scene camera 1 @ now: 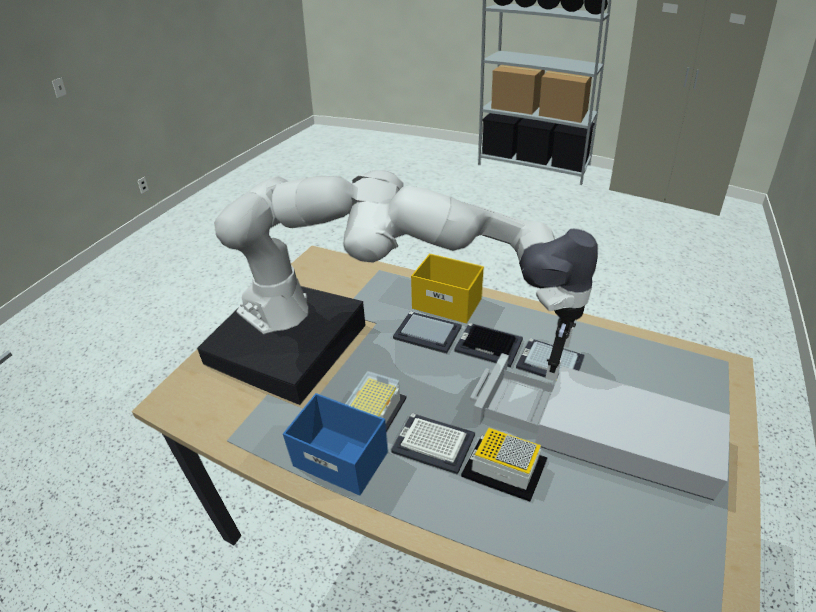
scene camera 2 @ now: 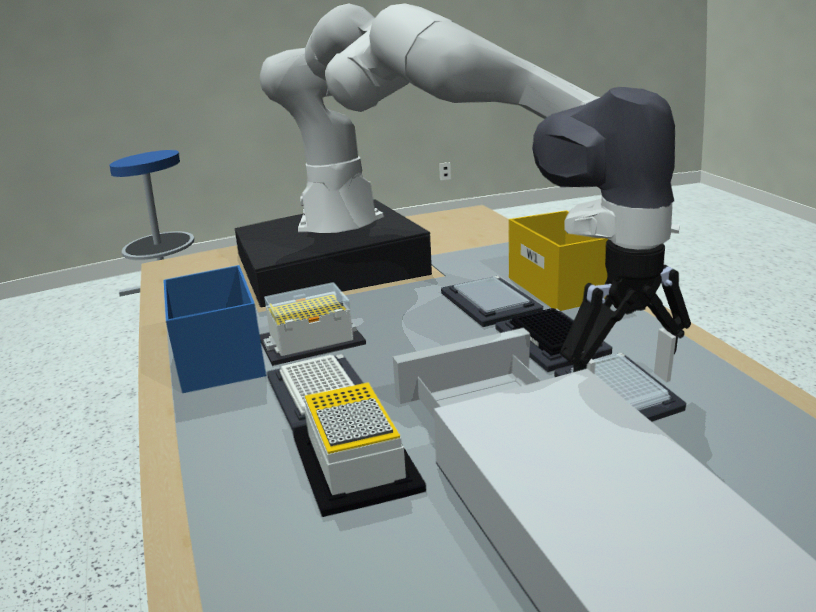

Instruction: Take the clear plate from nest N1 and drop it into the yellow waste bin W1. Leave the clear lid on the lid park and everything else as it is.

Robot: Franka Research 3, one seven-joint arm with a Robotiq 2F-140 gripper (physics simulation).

gripper: scene camera 1; scene camera 2
grey device: scene camera 1 663, 440; scene camera 2 581, 495
clear lid: scene camera 1; scene camera 2
same spot on clear lid: (scene camera 1: 420, 327) = (scene camera 2: 482, 289)
same spot on gripper: (scene camera 1: 562, 339) = (scene camera 2: 591, 306)
